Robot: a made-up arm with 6 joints.
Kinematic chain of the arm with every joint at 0, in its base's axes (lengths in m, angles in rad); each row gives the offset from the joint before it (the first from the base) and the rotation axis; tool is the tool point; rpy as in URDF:
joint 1: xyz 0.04 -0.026 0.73 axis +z
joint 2: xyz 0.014 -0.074 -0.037 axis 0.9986 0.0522 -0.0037
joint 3: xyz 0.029 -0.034 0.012 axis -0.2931 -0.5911 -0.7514
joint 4: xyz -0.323 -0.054 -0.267 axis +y
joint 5: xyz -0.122 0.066 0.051 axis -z
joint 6: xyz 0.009 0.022 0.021 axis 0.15 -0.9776 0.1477
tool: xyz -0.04 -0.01 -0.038 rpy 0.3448 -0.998 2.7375
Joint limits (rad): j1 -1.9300..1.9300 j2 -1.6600..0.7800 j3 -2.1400..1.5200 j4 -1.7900..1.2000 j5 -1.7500..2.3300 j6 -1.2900..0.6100
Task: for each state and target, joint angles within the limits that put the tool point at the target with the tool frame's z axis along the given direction. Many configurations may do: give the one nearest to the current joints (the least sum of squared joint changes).
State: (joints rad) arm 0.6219 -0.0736 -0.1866 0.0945 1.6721 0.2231
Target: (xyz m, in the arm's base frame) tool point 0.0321 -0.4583 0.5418 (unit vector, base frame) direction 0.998 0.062 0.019
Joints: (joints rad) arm 1.3618 0.3064 -0.2436 0.0086 1.5149 -0.1256
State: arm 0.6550 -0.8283 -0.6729 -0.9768 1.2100 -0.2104
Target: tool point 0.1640 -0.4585 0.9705 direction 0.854 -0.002 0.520
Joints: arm 1.2551 -1.0059 -1.1305 -0.5146 1.9344 -0.4743
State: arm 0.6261 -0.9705 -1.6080 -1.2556 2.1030 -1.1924
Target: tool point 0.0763 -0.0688 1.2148 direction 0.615 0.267 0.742
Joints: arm 1.4676 -1.5881 -2.1393 -0.4677 2.3300 -0.4527
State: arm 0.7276 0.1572 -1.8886 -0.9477 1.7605 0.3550
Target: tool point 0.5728 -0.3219 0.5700 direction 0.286 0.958 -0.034
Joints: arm 1.1189 0.2273 -2.1400 -0.3866 1.3359 0.6093
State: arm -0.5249 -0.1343 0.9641 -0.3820 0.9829 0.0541
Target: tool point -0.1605 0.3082 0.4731 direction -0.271 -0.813 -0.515
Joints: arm -0.3855 0.6008 0.4561 -0.4321 1.1468 -0.8470
